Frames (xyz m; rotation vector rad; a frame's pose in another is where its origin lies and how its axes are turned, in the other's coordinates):
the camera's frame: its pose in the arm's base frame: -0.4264 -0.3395 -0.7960 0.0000 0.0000 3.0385
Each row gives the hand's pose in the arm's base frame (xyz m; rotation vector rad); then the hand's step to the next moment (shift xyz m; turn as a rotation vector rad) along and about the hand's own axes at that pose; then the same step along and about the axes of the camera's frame.
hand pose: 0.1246 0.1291 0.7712 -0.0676 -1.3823 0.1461
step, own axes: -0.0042 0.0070 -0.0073 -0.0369 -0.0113 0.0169
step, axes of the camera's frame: -0.0053 -0.0072 -0.0064 0.0206 0.0193 -0.0312
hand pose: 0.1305 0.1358 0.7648 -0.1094 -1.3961 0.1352
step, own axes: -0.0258 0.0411 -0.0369 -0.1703 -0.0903 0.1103
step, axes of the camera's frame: -0.0268 -0.0395 -0.0378 0.1219 0.1299 -0.1327
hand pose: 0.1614 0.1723 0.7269 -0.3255 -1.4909 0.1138
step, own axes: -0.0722 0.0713 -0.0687 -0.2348 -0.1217 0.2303
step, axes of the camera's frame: -0.0664 -0.0454 -0.0924 0.2460 0.1732 -0.1801
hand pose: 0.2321 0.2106 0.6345 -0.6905 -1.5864 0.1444
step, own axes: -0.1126 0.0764 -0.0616 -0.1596 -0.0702 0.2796
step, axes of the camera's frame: -0.0827 0.0054 -0.1242 0.2829 0.0820 -0.1477
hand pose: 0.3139 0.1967 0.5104 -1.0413 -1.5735 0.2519
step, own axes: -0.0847 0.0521 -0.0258 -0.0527 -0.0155 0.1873
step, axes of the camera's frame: -0.0454 0.0363 -0.0847 0.1768 -0.0043 -0.0827
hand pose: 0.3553 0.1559 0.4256 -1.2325 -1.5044 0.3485
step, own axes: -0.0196 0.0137 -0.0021 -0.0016 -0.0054 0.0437
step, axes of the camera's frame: -0.0069 0.0106 -0.0204 0.0414 -0.0091 -0.0121
